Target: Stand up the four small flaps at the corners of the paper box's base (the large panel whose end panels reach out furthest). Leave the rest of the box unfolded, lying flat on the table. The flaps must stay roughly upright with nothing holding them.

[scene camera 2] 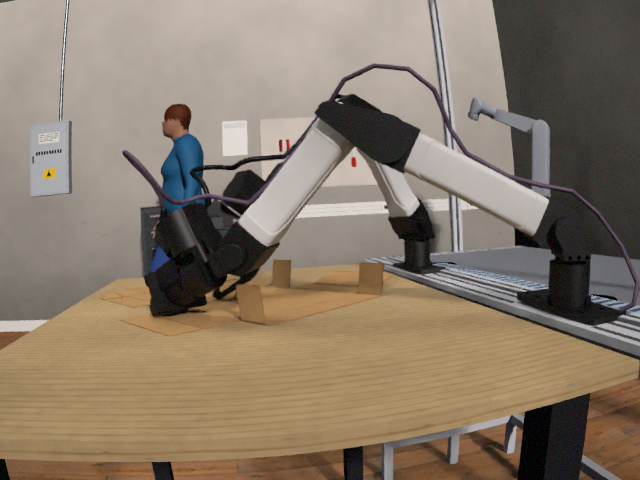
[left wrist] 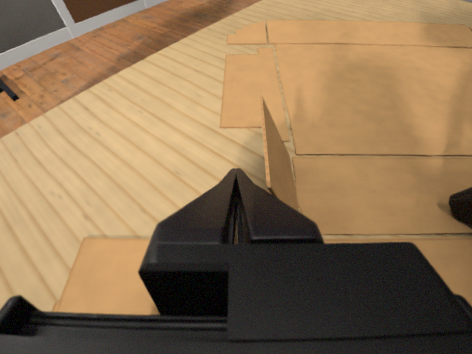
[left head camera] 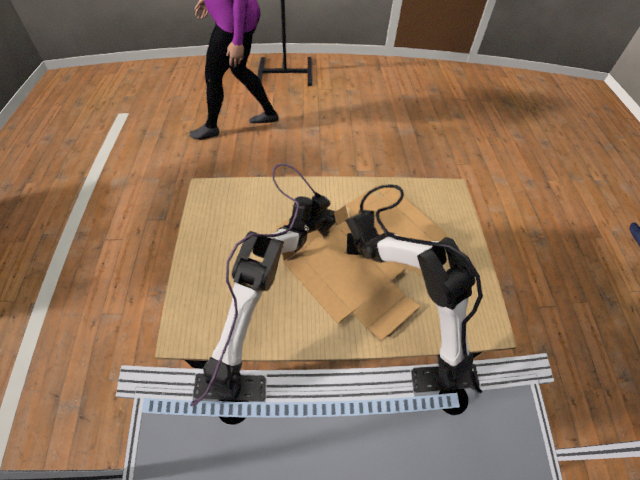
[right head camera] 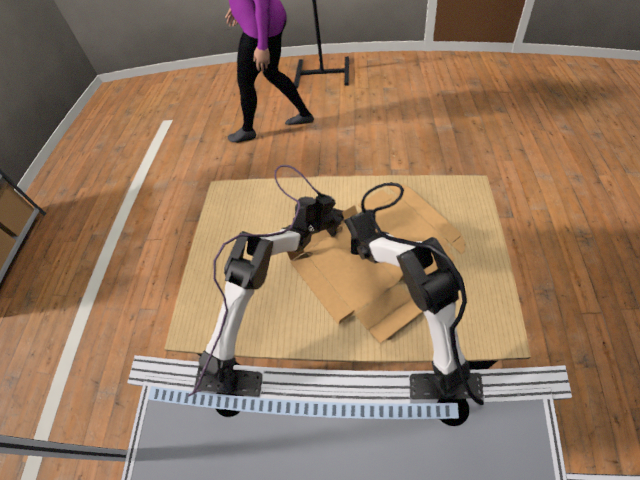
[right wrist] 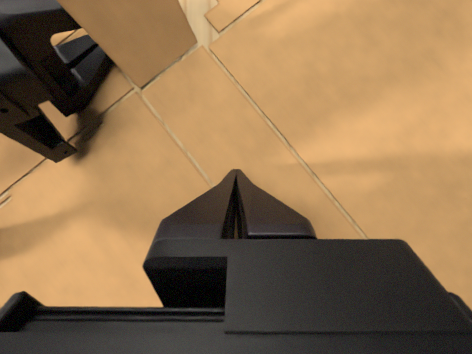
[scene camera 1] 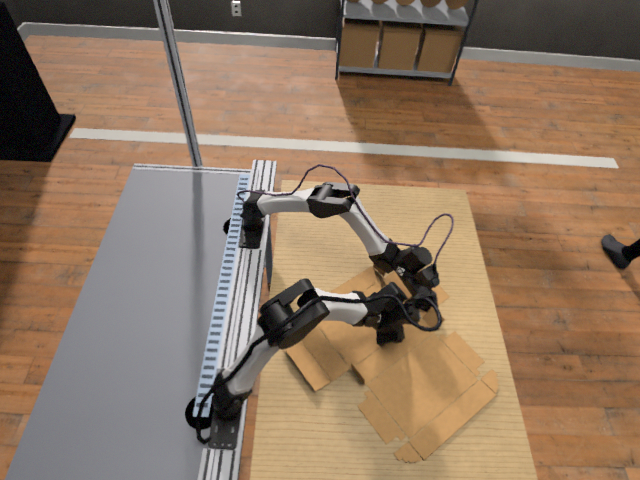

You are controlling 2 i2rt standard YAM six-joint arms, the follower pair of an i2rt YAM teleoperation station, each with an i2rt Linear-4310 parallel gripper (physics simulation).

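Frame: origin at the left arm's base, x ahead, y left, z up, level; centimetres.
Where they show: left gripper, between the fingertips: (scene camera 2: 152,304) (left wrist: 236,177) (left head camera: 337,213) (right head camera: 347,212) (right wrist: 139,14) (scene camera 1: 439,318); right gripper, between the fingertips: (scene camera 2: 215,298) (left wrist: 451,206) (right wrist: 235,177) (scene camera 1: 403,337); left arm's base, origin of its link: (scene camera 2: 567,309) (left head camera: 229,387) (right head camera: 228,381) (scene camera 1: 253,225); right arm's base, origin of its link: (scene camera 2: 417,269) (left head camera: 445,378) (right head camera: 445,386) (scene camera 1: 228,407).
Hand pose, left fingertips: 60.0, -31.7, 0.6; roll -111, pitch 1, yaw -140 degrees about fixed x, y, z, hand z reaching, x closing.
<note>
Things, the pixels of their top centre, and the offset from my left fingertips, as dx, dy, dz. "pt": a spot on its surface instead. Level surfaces: height alone.
- paper box, centre of its top: (right wrist: 323,232) (scene camera 2: 226,267) (scene camera 1: 399,341) (right head camera: 378,238) (left head camera: 371,238) -13.8, -10.3, +4.9
- corner flap, a spot on its surface: (left wrist: 280,167) (right wrist: 125,16) (left head camera: 339,214) pt -2.4, -0.6, +2.5
- back flap, a spot on its surface: (scene camera 2: 281,273) pt -24.9, -19.0, +2.0
- right flap, a spot on its surface: (scene camera 2: 371,279) pt -39.4, -0.9, +1.8
- wooden table, height of its surface: dz -0.9
The paper box (left head camera: 356,276) (scene camera 1: 423,382) (left wrist: 370,100) lies unfolded on the table. One corner flap (left head camera: 341,213) (left wrist: 280,167) (right wrist: 135,42) stands steeply up beside the left fingers. In scene camera 2, a near flap (scene camera 2: 251,304), a back flap (scene camera 2: 281,273) and a right flap (scene camera 2: 371,279) stand roughly upright. My left gripper (left wrist: 236,177) (left head camera: 329,225) is shut and empty, low over the box beside the first flap; whether it touches is unclear. My right gripper (right wrist: 235,177) (scene camera 1: 390,335) is shut and empty, low over the middle panels. The arms hide parts of the base.
The two grippers are close together over the box, with the cables looping above. The wooden table (left head camera: 206,310) (scene camera 1: 310,444) carries the box. The aluminium rail (left head camera: 336,384) with the arm mounts runs along the table's front edge. A person (left head camera: 227,62) is on the floor beyond the table.
</note>
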